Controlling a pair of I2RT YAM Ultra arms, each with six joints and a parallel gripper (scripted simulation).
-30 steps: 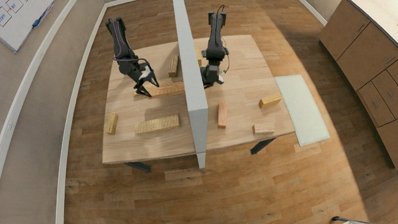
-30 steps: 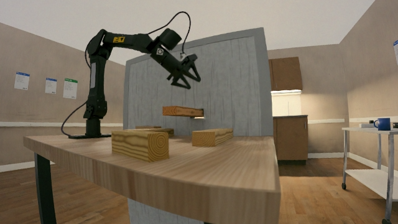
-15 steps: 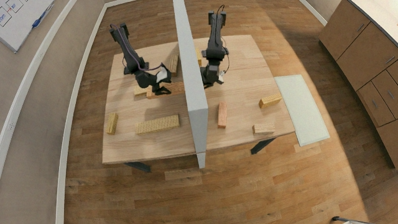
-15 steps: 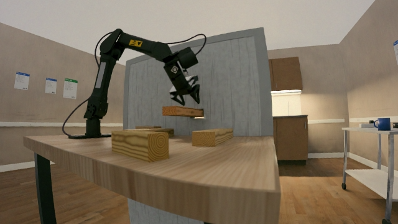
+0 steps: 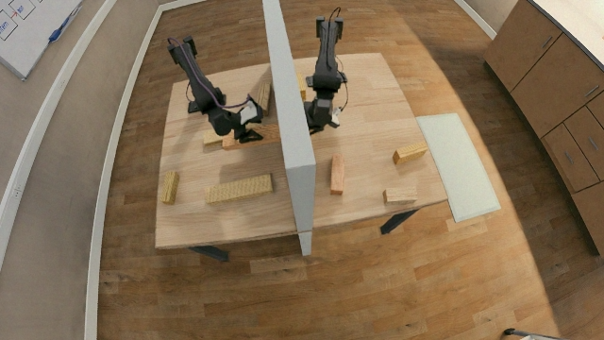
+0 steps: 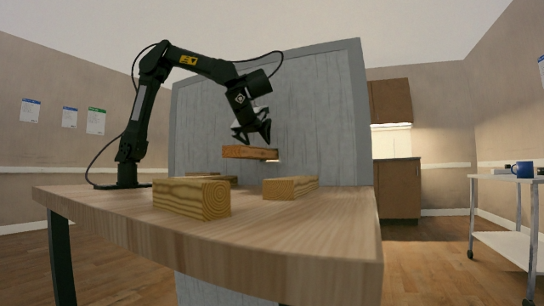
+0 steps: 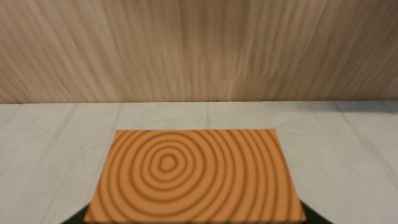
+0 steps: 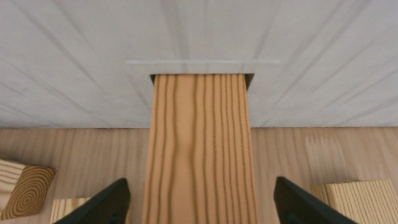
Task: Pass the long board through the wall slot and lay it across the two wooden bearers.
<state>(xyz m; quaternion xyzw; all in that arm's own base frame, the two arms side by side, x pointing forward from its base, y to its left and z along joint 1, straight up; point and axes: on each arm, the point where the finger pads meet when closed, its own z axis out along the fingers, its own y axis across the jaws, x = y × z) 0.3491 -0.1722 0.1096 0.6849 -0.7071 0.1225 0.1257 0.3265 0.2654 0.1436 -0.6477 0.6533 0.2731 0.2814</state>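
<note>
The long board is 3 cm to the left of my right hand and 4 cm below it. Also, from my right hand: small block: 9 cm ahead, 42 cm to the right, 12 cm below.
</note>
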